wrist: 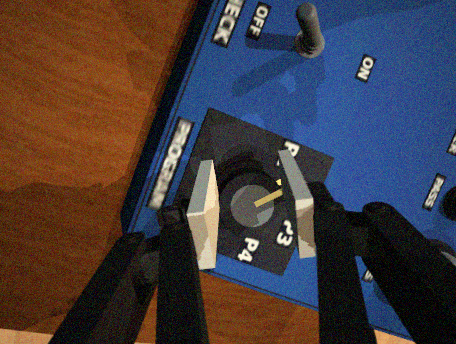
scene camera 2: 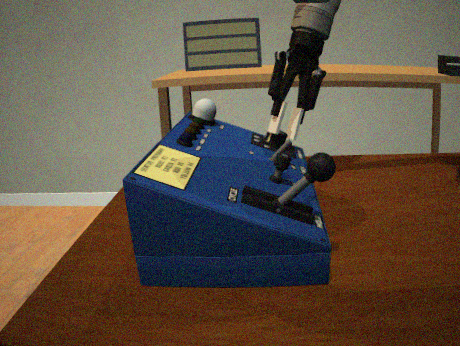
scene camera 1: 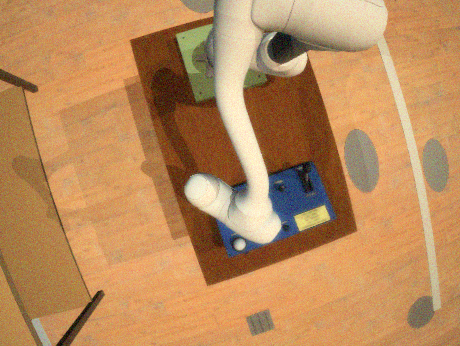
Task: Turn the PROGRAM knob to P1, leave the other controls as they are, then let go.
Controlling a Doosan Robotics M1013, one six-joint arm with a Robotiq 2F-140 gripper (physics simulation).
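Frame: origin at the arm's base, x left, y back, z up, level; metres.
Seen in the pictures: gripper, fingertip midpoint: [wrist: 247, 176] [scene camera 2: 281, 136].
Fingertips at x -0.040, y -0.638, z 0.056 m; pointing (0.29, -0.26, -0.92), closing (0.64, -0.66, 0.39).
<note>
A point is followed by its place in that frame.
The blue control panel [scene camera 1: 296, 199] @(x 0.242, y -0.661, z 0.055 m) [scene camera 2: 200, 235] @(x 0.389, y -0.670, z 0.027 m) [wrist: 400, 120] @(x 0.058, y -0.721, z 0.064 m) stands on the brown table. The round black PROGRAM knob [wrist: 245, 200] @(x -0.053, y -0.643, z 0.062 m) has a yellow pointer line and sits on a dark square plate [wrist: 215, 127] @(x -0.022, y -0.615, z 0.020 m). In the wrist view the line points to the upper right, between the partly hidden P1 label [wrist: 290, 149] @(x -0.006, y -0.665, z 0.041 m) and the P3 label [wrist: 284, 233] @(x -0.062, y -0.696, z 0.048 m); the P2 label is hidden behind the right finger pad. My gripper [scene camera 2: 284, 131] @(x -0.040, y -0.638, z 0.056 m) [wrist: 247, 176] @(x -0.040, y -0.638, z 0.056 m) is shut on the PROGRAM knob, one pale pad on each side. The arm hides the gripper and knob in scene camera 1.
The grey CHECK toggle [wrist: 310, 30] @(x 0.057, y -0.618, z 0.062 m) stands near the knob. A lever with a black ball [scene camera 2: 321, 167] @(x 0.308, y -0.526, z 0.096 m), a white ball [scene camera 1: 239, 244] @(x -0.035, y -0.798, z 0.139 m) [scene camera 2: 204, 109] @(x -0.009, y -0.797, z 0.121 m) and a yellow note [scene camera 1: 312, 218] @(x 0.297, y -0.747, z 0.092 m) [scene camera 2: 167, 166] @(x 0.308, y -0.744, z 0.092 m) are on the panel. A green plate [scene camera 1: 187, 55] @(x -0.164, y 0.026, z -0.007 m) lies at the table's far end.
</note>
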